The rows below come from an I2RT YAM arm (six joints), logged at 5 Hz.
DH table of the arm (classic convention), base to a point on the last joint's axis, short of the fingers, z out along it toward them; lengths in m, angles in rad. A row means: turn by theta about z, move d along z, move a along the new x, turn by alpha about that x. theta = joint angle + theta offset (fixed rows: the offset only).
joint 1: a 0.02  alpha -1.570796  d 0.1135  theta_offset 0
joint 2: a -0.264  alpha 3.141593  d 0  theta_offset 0
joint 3: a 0.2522  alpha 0  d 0  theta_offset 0.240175
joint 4: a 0.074  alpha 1.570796  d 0  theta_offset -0.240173
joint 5: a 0  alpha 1.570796  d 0  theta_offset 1.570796
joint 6: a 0  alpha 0  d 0.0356  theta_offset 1.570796
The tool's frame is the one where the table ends.
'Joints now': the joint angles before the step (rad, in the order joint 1, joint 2, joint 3, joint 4, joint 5, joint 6). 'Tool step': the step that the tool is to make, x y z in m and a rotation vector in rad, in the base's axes. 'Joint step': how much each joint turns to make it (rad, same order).
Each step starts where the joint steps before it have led.
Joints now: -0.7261, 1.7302, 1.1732, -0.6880, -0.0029, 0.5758
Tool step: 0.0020, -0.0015, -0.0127, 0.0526, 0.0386, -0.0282
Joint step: 0.0001, 0.0466, 0.0112, -0.0282, -0.0049, 0.0310
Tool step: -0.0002, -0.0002, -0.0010, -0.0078, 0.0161, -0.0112
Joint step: 0.0012, 0.0036, 0.0011, -0.0043, 0.0191, 0.0077
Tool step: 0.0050, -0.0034, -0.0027, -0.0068, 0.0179, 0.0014
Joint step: 0.0040, 0.0282, 0.0247, -0.0054, 0.0171, -0.0017
